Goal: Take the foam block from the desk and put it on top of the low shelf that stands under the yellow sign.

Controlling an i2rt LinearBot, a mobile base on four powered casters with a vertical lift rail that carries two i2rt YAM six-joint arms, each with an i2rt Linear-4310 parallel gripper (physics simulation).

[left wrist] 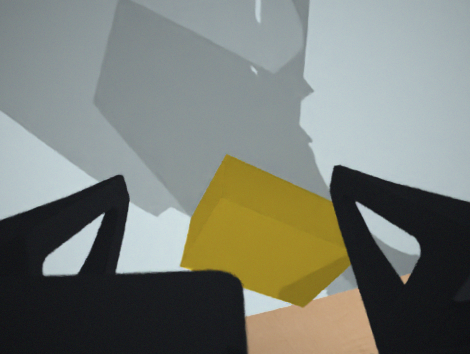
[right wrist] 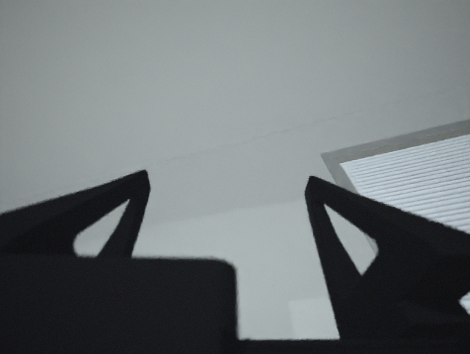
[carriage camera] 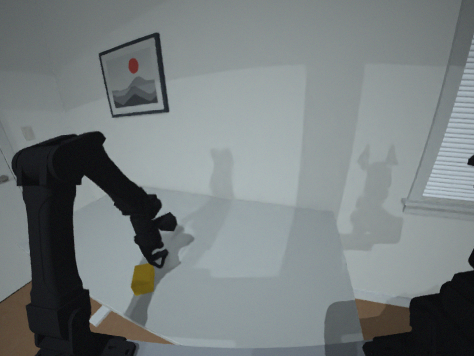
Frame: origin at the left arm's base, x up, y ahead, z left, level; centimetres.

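Where they show: left gripper, fingertip midpoint: [left wrist: 229, 182] [carriage camera: 155, 259]; right gripper, fingertip midpoint: [right wrist: 229, 182].
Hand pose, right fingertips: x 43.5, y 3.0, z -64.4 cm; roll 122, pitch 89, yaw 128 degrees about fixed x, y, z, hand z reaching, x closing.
After its pixels a point has its place.
The yellow foam block [carriage camera: 143, 280] @[z 1.7, x -8.6, y 24.2 cm] [left wrist: 265, 235] @[z 2.3, x -8.6, y 28.3 cm] lies on the light grey desk [carriage camera: 250, 305] @[z -33.2, x -13.1, y 19.9 cm] [left wrist: 400, 100] @[z -7.5, x -13.1, y 27.7 cm], near its front left edge in the carriage view. My left gripper [carriage camera: 165, 241] [left wrist: 229, 182] @[z 0.8, x -7.7, y 32.6 cm] is open and empty, above the desk and just behind and to the right of the block in the carriage view. In the left wrist view the block shows between the fingers, turned at an angle, with its right side partly hidden by the right-hand finger. My right gripper [right wrist: 229, 182] @[z -64.3, x 43.5, y 3.0 cm] is open and empty, raised before the wall. The low shelf and yellow sign do not show.
A wall [carriage camera: 260, 125] @[z -41.5, x 31.1, y 83.8 cm] stands behind the desk, with a framed picture [carriage camera: 134, 75] @[z 35.2, x 65.0, y 106.6 cm] on it. A window with blinds [carriage camera: 452, 135] @[z -124.1, x 30.7, y 56.2 cm] [right wrist: 415, 175] @[z -143.7, x 99.0, y 49.7 cm] is at the right. Brown floor [carriage camera: 382, 325] @[z -118.7, x -85.0, y 40.0 cm] [left wrist: 305, 325] @[z 74.9, x -85.1, y -100.2 cm] shows beyond the desk's edges. Arm shadows fall across the desk.
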